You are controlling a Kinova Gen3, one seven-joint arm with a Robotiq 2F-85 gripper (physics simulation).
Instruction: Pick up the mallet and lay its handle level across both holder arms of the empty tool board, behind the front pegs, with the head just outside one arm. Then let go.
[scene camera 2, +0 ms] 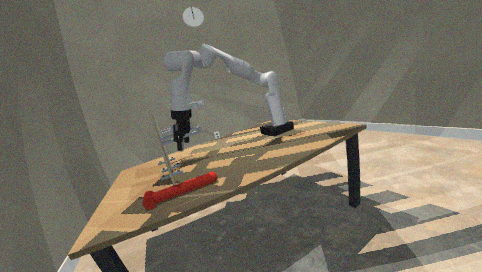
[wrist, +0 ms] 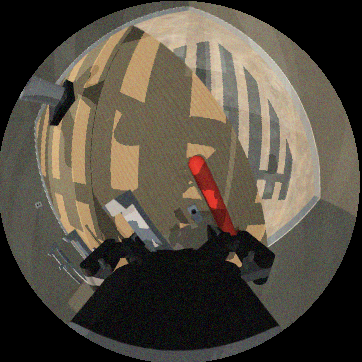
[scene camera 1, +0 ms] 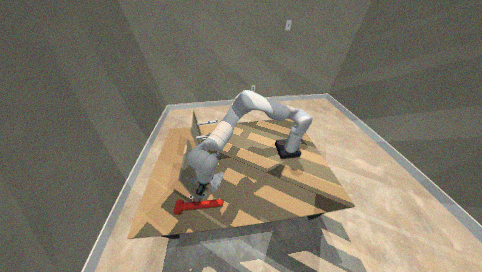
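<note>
The red mallet [scene camera 1: 202,205] [scene camera 2: 182,188] [wrist: 212,198] lies on the table with its handle pointing toward the viewer's right in both scene views. Its head [scene camera 1: 178,206] [scene camera 2: 149,200] is at the left end; in the wrist view the head end is hidden behind a finger. My gripper [scene camera 1: 199,194] [scene camera 2: 180,144] [wrist: 175,233] is open and empty, pointing down above the table beside the upright tool board [scene camera 2: 163,150]. The mallet is below it and off to one side. A grey holder arm [wrist: 141,225] shows near the left finger in the wrist view. The arm and gripper partly hide the board and holders.
Further grey holder arms [scene camera 1: 207,122] project from the board's far part. Small metal feet [scene camera 2: 171,171] [wrist: 194,213] stand low by the board. The robot's black base [scene camera 1: 288,149] [scene camera 2: 277,129] [wrist: 63,102] stands at the table's far side. The mallet lies near the table's front edge [scene camera 2: 220,198].
</note>
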